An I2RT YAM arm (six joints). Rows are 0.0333 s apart.
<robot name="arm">
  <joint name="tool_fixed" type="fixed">
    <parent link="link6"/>
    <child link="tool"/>
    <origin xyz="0 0 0" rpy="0 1.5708 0"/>
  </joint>
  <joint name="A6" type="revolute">
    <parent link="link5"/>
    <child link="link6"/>
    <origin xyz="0.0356 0 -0.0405" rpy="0 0 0"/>
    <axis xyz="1 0 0"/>
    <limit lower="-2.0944" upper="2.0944"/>
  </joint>
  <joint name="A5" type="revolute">
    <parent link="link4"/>
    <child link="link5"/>
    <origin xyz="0.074 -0.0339 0.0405" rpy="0 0 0"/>
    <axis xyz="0 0 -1"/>
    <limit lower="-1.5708" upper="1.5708"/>
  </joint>
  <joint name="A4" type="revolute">
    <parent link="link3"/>
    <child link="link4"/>
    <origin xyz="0.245 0.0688 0.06" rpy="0 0 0"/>
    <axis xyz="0 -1 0"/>
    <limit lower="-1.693" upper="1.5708"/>
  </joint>
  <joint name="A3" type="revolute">
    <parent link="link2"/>
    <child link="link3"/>
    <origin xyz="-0.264 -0.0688 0" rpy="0 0 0"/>
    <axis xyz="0 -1 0"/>
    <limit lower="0" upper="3.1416"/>
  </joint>
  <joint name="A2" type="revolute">
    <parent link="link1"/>
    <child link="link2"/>
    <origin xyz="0.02 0.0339 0.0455" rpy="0 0 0"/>
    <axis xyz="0 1 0"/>
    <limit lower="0" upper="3.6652"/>
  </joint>
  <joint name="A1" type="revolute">
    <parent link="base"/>
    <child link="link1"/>
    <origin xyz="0 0 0.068" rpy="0 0 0"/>
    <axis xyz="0 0 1"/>
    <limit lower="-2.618" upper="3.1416"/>
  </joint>
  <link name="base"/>
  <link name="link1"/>
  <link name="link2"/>
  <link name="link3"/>
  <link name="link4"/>
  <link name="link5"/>
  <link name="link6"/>
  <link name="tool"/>
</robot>
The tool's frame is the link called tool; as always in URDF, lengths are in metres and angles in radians.
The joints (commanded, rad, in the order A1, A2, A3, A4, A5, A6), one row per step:
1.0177, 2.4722, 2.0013, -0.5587, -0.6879, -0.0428
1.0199, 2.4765, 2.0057, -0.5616, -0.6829, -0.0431
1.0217, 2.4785, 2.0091, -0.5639, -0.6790, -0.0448
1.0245, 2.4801, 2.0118, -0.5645, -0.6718, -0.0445
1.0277, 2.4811, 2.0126, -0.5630, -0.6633, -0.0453
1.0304, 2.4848, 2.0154, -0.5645, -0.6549, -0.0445
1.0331, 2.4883, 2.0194, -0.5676, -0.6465, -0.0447
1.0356, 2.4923, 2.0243, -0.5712, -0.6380, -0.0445
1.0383, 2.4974, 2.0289, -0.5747, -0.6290, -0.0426
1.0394, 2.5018, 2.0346, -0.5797, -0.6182, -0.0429
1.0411, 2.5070, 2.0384, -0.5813, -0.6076, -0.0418
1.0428, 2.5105, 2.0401, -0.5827, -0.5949, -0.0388
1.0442, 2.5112, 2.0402, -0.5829, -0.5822, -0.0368
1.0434, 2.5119, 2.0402, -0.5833, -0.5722, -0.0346
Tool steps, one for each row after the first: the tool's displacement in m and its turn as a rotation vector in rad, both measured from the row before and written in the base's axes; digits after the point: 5 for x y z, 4 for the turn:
-0.00062, 0.00094, -0.00111, -0.0045, -0.0024, -0.0002
-0.00054, 0.00072, -0.00019, -0.0020, -0.0035, 0.0009
-0.00089, 0.00099, -0.00017, -0.0029, -0.0053, -0.0011
-0.00109, 0.00100, -0.00035, -0.0024, -0.0074, -0.0006
-0.00082, 0.00093, -0.00128, -0.0060, -0.0044, -0.0021
-0.00081, 0.00095, -0.00090, -0.0059, -0.0050, -0.0015
-0.00067, 0.00097, -0.00092, -0.0061, -0.0048, -0.0020
-0.00077, 0.00100, -0.00157, -0.0080, -0.0034, -0.0032
0.00004, 0.00059, -0.00100, -0.0078, -0.0064, -0.0041
-0.00024, 0.00077, -0.00179, -0.0076, -0.0057, -0.0044
-0.00033, 0.00048, -0.00157, -0.0092, -0.0060, -0.0068
-0.00027, 0.00027, -0.00056, -0.0068, -0.0079, -0.0063
0.00066, -0.00029, -0.00055, -0.0059, -0.0056, -0.0073

